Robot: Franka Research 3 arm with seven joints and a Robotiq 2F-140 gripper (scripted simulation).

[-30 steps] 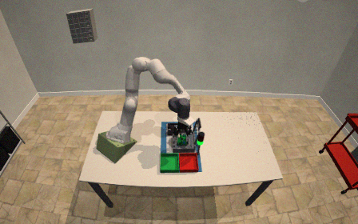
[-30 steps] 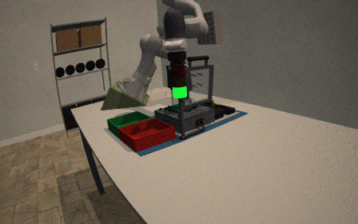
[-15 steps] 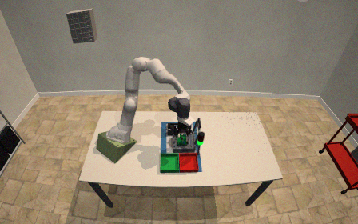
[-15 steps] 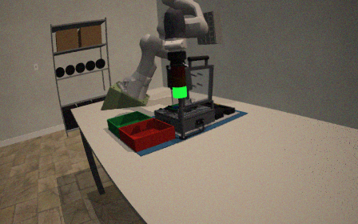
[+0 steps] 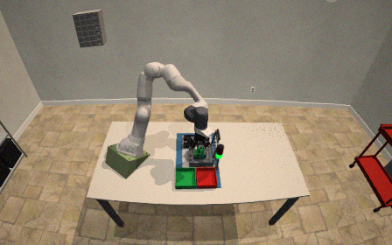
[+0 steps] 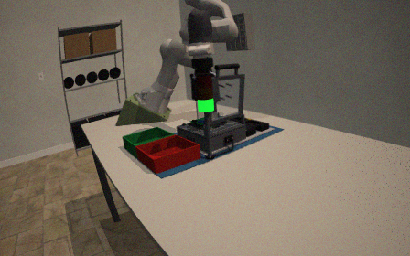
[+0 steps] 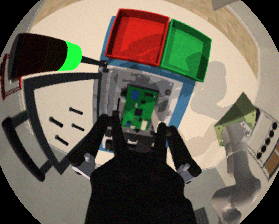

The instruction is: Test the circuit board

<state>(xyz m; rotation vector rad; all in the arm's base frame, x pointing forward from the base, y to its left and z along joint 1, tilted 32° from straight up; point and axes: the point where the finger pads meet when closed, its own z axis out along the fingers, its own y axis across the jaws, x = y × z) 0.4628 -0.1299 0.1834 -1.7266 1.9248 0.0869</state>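
My hand is 2 cm above the green circuit board. The rest, counted from my hand: plate 3 cm below, 1 cm to the left, 1 cm ahead; red bin 20 cm to the right, 9 cm below, 4 cm ahead; clear lid 11 cm ahead, 8 cm above.
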